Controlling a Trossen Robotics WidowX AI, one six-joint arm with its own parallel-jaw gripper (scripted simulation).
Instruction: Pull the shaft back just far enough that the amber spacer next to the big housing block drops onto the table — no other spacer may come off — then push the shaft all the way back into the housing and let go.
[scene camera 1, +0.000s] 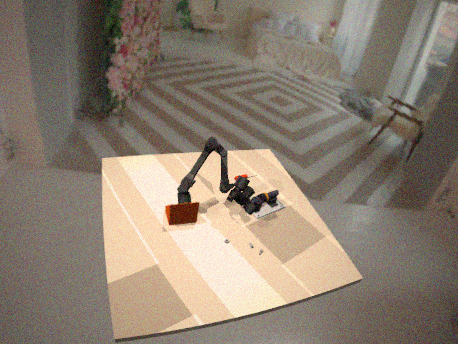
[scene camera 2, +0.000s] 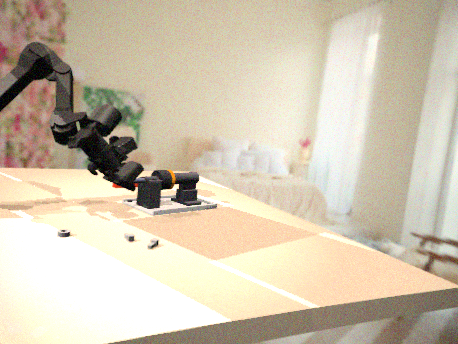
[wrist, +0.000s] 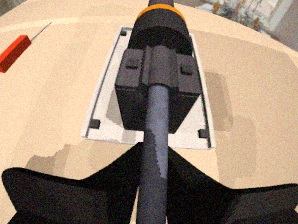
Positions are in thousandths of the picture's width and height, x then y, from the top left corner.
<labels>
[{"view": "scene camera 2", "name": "my gripper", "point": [291, 551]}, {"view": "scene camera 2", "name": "housing block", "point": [326, 583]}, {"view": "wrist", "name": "my gripper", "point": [508, 663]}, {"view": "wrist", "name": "dark spacer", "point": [532, 150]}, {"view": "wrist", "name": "housing block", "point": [391, 507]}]
</labels>
